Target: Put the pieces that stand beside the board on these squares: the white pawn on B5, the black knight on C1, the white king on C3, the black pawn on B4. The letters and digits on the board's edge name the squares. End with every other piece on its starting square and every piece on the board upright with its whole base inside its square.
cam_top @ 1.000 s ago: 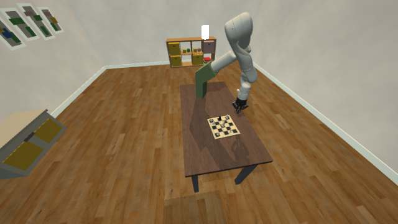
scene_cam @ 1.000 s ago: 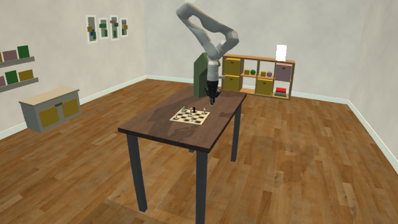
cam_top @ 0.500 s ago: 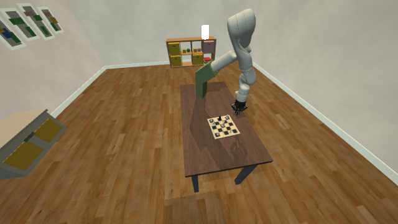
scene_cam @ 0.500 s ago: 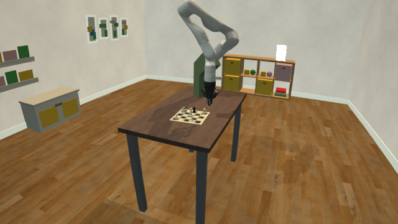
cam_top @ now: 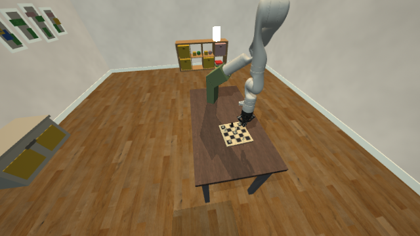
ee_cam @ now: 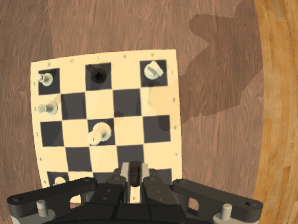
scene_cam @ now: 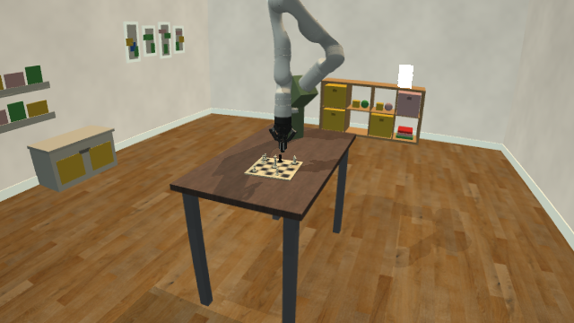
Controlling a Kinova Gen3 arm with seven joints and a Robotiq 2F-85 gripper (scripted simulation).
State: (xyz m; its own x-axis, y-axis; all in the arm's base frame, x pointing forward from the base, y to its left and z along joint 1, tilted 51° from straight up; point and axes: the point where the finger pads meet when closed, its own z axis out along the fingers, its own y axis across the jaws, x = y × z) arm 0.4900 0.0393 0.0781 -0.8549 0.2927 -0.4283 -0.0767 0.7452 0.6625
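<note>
Right now the white king is 2 cm behind my hand, 5 cm to the right of it and 9 cm below it. Round my hand: black pawn: 1 cm below; black knight: 9 cm behind, 6 cm to the right, 10 cm below; chessboard: 2 cm behind, 5 cm to the right, 12 cm below.
</note>
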